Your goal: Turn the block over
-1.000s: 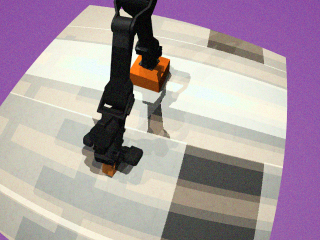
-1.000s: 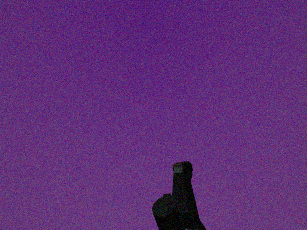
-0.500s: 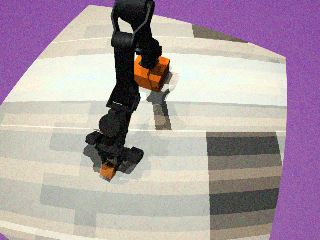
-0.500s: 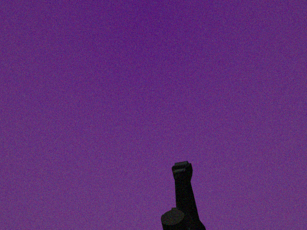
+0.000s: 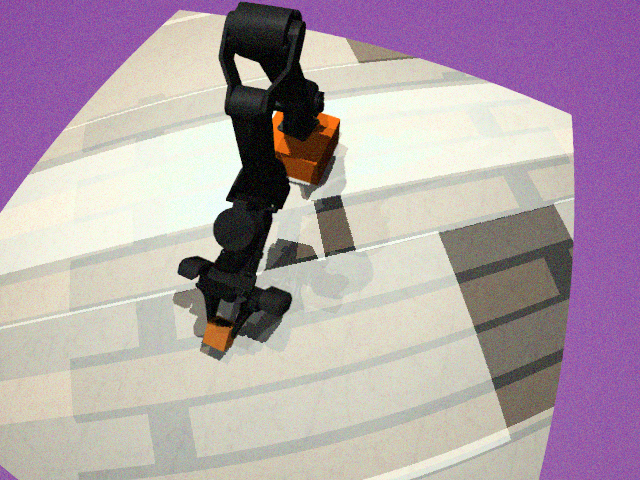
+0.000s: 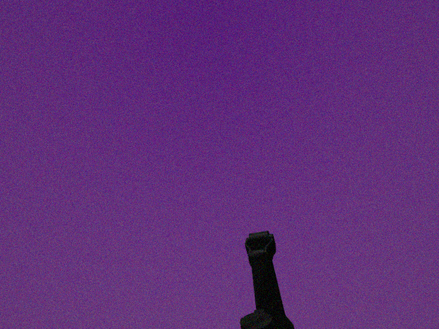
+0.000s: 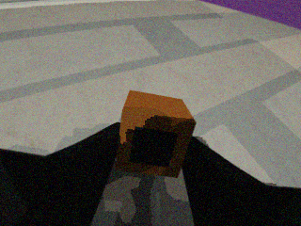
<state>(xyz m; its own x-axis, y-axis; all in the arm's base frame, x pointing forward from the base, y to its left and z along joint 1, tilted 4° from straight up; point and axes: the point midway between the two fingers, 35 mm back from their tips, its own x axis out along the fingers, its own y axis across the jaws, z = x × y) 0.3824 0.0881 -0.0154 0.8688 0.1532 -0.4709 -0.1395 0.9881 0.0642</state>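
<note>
The block lies 1 cm behind my gripper tip.
</note>
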